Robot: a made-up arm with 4 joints.
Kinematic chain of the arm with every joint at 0, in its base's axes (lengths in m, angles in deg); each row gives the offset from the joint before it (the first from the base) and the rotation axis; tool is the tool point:
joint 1: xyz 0 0 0.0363 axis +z
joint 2: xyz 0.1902 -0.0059 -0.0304 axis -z
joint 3: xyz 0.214 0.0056 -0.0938 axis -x
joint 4: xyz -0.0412 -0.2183 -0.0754 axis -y
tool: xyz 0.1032 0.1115 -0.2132
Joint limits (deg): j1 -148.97..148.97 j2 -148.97..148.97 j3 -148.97..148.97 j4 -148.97..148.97
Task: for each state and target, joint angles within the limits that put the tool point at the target. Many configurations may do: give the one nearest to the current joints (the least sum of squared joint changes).
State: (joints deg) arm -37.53 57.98 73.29 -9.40
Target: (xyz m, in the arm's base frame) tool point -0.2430 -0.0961 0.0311
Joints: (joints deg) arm -52.72 79.52 92.26 -20.67
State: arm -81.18 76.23 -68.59 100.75
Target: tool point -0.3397 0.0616 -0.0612
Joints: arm -112.32 85.30 -35.63 115.45
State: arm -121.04 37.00 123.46 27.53
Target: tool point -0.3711 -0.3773 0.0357
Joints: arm -88.61 34.41 94.41 25.74
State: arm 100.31 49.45 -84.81 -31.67
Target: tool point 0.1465 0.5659 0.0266
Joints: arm 81.30 56.99 -131.12 -4.79
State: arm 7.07 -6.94 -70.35 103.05
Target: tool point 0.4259 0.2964 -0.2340
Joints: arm 32.77 -7.79 -123.96 113.02
